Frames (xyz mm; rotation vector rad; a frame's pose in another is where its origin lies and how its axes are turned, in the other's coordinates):
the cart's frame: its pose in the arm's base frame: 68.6 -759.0 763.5 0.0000 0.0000 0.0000
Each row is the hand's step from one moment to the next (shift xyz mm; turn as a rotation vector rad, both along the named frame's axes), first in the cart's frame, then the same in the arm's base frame.
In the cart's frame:
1: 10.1 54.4 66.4 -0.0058 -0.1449 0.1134
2: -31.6 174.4 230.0 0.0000 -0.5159 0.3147
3: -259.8 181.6 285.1 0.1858 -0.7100 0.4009
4: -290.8 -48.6 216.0 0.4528 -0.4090 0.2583
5: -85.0 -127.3 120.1 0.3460 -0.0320 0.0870
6: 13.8 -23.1 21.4 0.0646 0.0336 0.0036
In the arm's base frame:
1: 10.1 54.4 66.4 -0.0058 -0.1449 0.1134
2: -31.6 174.4 230.0 0.0000 -0.5159 0.3147
3: -259.8 181.6 285.1 0.1858 -0.7100 0.4009
4: -290.8 -48.6 216.0 0.4528 -0.4090 0.2583
5: -85.0 -127.3 120.1 0.3460 -0.0320 0.0870
6: 13.8 -23.1 21.4 0.0646 0.0336 0.0036

